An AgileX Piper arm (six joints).
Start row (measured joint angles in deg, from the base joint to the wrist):
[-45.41, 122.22, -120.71, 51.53, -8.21, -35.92]
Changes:
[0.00, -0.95, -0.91, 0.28, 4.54, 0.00]
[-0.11, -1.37, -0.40, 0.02, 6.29, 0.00]
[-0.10, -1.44, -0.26, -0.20, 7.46, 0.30]
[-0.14, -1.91, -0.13, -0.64, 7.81, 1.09]
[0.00, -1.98, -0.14, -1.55, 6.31, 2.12]
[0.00, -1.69, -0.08, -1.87, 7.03, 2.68]
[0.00, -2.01, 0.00, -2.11, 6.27, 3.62]
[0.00, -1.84, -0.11, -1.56, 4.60, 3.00]
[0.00, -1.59, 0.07, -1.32, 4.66, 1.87]
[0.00, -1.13, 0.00, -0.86, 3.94, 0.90]
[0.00, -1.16, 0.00, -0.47, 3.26, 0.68]
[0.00, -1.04, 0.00, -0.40, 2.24, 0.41]
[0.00, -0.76, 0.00, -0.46, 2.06, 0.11]
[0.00, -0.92, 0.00, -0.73, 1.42, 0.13]
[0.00, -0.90, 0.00, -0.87, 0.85, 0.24]
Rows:
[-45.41, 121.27, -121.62, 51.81, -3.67, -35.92]
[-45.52, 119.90, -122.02, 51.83, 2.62, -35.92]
[-45.62, 118.46, -122.28, 51.63, 10.08, -35.62]
[-45.76, 116.55, -122.41, 50.99, 17.89, -34.53]
[-45.76, 114.57, -122.55, 49.44, 24.20, -32.41]
[-45.76, 112.88, -122.63, 47.57, 31.23, -29.73]
[-45.76, 110.87, -122.63, 45.46, 37.50, -26.11]
[-45.76, 109.03, -122.74, 43.90, 42.10, -23.11]
[-45.76, 107.44, -122.67, 42.58, 46.76, -21.24]
[-45.76, 106.31, -122.67, 41.72, 50.70, -20.34]
[-45.76, 105.15, -122.67, 41.25, 53.96, -19.66]
[-45.76, 104.11, -122.67, 40.85, 56.20, -19.25]
[-45.76, 103.35, -122.67, 40.39, 58.26, -19.14]
[-45.76, 102.43, -122.67, 39.66, 59.68, -19.01]
[-45.76, 101.53, -122.67, 38.79, 60.53, -18.77]

